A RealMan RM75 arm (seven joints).
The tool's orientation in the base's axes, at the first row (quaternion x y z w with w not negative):
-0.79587 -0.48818 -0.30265 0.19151
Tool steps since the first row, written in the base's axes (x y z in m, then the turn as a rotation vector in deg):
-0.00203 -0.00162 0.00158 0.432 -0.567 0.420
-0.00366 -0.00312 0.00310 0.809 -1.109 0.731
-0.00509 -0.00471 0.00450 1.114 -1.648 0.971
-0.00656 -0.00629 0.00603 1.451 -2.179 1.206
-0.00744 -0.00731 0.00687 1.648 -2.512 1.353
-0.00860 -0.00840 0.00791 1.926 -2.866 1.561
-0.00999 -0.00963 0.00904 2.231 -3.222 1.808
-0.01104 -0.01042 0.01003 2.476 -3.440 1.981
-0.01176 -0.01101 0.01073 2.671 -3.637 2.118
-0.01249 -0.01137 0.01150 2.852 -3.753 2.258
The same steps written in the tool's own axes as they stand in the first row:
-0.00070 -0.00110 -0.00275 0.053 0.637 -0.525
-0.00123 -0.00189 -0.00526 0.031 1.215 -0.971
-0.00184 -0.00247 -0.00767 -0.061 1.727 -1.383
-0.00236 -0.00308 -0.01019 -0.141 2.265 -1.777
-0.00277 -0.00342 -0.01169 -0.195 2.589 -2.028
-0.00319 -0.00397 -0.01346 -0.196 2.995 -2.313
-0.00372 -0.00467 -0.01545 -0.162 3.425 -2.621
-0.00394 -0.00526 -0.01697 -0.107 3.741 -2.808
-0.00410 -0.00565 -0.01805 -0.080 4.002 -2.971
-0.00408 -0.00614 -0.01906 -0.001 4.215 -3.091

